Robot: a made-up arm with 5 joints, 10 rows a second.
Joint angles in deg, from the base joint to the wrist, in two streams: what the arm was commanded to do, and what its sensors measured. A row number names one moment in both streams.
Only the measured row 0 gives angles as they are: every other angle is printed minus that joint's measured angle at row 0.
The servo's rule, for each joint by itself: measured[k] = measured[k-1] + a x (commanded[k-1-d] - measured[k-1]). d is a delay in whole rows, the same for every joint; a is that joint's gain. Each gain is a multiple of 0.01, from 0.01 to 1. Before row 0 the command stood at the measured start. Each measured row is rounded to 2 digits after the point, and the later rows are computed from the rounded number. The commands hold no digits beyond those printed.
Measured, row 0: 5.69 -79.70 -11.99 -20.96 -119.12
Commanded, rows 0 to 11: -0.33 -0.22 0.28 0.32 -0.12; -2.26 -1.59 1.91 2.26 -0.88; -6.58 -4.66 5.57 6.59 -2.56; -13.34 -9.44 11.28 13.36 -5.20; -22.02 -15.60 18.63 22.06 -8.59; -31.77 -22.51 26.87 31.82 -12.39; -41.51 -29.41 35.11 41.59 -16.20; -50.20 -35.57 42.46 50.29 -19.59; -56.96 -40.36 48.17 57.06 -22.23; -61.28 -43.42 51.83 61.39 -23.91; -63.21 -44.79 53.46 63.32 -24.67; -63.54 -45.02 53.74 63.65 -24.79
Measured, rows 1 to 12: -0.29 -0.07 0.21 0.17 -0.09; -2.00 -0.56 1.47 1.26 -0.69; -5.98 -1.87 4.50 4.03 -2.11; -12.38 -4.29 9.52 8.88 -4.46; -20.77 -7.91 16.26 15.73 -7.60; -30.34 -12.58 24.11 24.10 -11.24; -40.06 -17.97 32.25 33.19 -15.01; -48.88 -23.60 39.81 42.08 -18.49; -55.91 -28.96 46.00 49.87 -21.33; -60.58 -33.59 50.31 55.86 -23.29; -62.87 -37.17 52.64 59.74 -24.34; -63.45 -39.68 53.45 61.77 -24.68
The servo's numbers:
d 0
a 0.87 0.32 0.74 0.52 0.76

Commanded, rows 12 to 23: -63.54 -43.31 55.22 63.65 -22.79; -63.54 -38.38 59.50 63.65 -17.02; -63.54 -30.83 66.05 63.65 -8.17; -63.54 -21.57 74.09 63.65 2.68; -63.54 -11.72 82.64 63.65 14.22; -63.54 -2.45 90.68 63.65 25.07; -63.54 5.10 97.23 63.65 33.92; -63.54 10.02 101.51 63.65 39.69; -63.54 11.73 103.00 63.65 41.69; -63.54 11.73 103.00 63.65 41.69; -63.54 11.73 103.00 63.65 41.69; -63.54 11.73 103.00 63.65 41.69
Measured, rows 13 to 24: -63.53 -40.84 54.76 62.75 -23.24; -63.54 -40.05 58.27 63.22 -18.51; -63.54 -37.10 64.03 63.44 -10.65; -63.54 -32.13 71.47 63.55 -0.52; -63.54 -25.60 79.74 63.60 10.68; -63.54 -18.19 87.84 63.63 21.62; -63.54 -10.74 94.79 63.64 30.97; -63.54 -4.10 99.76 63.65 37.60; -63.54 0.97 102.16 63.65 40.71; -63.54 4.41 102.78 63.65 41.45; -63.54 6.75 102.94 63.65 41.63; -63.54 8.34 102.98 63.65 41.68
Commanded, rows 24 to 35: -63.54 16.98 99.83 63.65 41.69; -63.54 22.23 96.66 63.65 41.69; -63.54 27.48 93.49 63.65 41.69; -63.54 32.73 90.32 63.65 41.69; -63.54 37.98 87.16 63.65 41.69; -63.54 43.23 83.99 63.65 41.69; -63.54 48.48 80.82 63.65 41.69; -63.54 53.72 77.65 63.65 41.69; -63.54 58.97 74.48 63.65 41.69; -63.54 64.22 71.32 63.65 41.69; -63.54 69.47 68.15 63.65 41.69; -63.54 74.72 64.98 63.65 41.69
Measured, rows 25 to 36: -63.54 11.10 100.65 63.65 41.69; -63.54 14.66 97.70 63.65 41.69; -63.54 18.76 94.58 63.65 41.69; -63.54 23.23 91.43 63.65 41.69; -63.54 27.95 88.27 63.65 41.69; -63.54 32.84 85.10 63.65 41.69; -63.54 37.84 81.93 63.65 41.69; -63.54 42.92 78.76 63.65 41.69; -63.54 48.06 75.59 63.65 41.69; -63.54 53.23 72.43 63.65 41.69; -63.54 58.43 69.26 63.65 41.69; -63.54 63.64 66.09 63.65 41.69
